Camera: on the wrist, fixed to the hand. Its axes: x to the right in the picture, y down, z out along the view.
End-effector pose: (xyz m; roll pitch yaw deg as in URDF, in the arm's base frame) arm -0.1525 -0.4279 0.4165 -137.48 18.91 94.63
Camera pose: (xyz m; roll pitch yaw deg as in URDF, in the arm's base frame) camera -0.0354 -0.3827 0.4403 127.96 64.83 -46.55
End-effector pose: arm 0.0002 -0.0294 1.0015 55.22 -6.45 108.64
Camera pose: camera -0.1266 -0.0441 0.9977 -68.52 -81.91 -91.39
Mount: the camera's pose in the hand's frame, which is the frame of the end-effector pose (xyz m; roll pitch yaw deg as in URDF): 0.0260 0.0657 -0.1064 0.86 -32.01 91.36
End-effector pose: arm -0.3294 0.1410 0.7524 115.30 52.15 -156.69
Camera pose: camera -0.3931 0.0394 0.7962 125.00 -20.31 139.50
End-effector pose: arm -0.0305 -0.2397 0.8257 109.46 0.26 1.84
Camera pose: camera -0.0066 -0.1605 0.9230 -177.83 -38.52 -89.43
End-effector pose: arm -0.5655 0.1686 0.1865 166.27 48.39 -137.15
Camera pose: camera -0.6696 0.1246 0.2461 131.57 11.14 118.21
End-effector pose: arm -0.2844 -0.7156 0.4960 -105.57 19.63 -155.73
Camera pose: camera -0.3455 -0.6114 0.4546 54.59 63.69 -15.42
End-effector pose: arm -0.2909 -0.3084 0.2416 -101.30 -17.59 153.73
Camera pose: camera -0.2731 -0.1865 0.2079 -38.54 63.83 -152.95
